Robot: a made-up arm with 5 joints.
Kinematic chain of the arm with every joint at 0, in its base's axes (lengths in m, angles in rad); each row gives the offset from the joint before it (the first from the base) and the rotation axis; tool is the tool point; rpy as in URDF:
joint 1: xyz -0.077 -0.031 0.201 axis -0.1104 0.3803 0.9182
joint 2: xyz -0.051 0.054 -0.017 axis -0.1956 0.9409 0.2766
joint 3: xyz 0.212 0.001 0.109 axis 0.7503 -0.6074 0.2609
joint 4: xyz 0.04 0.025 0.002 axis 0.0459 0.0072 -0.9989
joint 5: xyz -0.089 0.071 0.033 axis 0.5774 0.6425 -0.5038
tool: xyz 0.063 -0.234 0.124 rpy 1.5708 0 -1.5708
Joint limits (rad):
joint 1: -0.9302..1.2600
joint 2: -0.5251..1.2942
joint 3: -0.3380..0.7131
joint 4: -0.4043..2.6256
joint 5: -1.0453..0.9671
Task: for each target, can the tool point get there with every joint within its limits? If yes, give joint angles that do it. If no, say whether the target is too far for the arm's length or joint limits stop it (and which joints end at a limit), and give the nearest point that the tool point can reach.
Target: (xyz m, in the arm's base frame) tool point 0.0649 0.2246 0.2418
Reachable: yes | joints 0.0989 0.9985 0.1076 2.0469 0.0630
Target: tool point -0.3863 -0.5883 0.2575
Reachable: no: joint limits stop it (at a limit: joint 1, joint 2, joint 3, joint 4) | nearest point -0.1826 -0.2441 0.3525 | short by 0.411 m
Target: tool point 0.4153 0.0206 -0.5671
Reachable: no: too far | nearest point 0.2102 0.1063 -0.0429 | short by 0.569 m
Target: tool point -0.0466 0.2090 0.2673
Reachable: yes | joints 0.3382 0.6960 0.0501 1.8494 0.4004
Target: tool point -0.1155 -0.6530 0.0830
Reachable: no: joint limits stop it (at a limit: joint 1, joint 3, joint 4) | nearest point 0.0199 -0.2938 0.2181 | short by 0.407 m
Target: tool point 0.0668 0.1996 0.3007
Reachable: yes | joints 0.8015 0.5725 -0.0962 0.8957 -0.1664
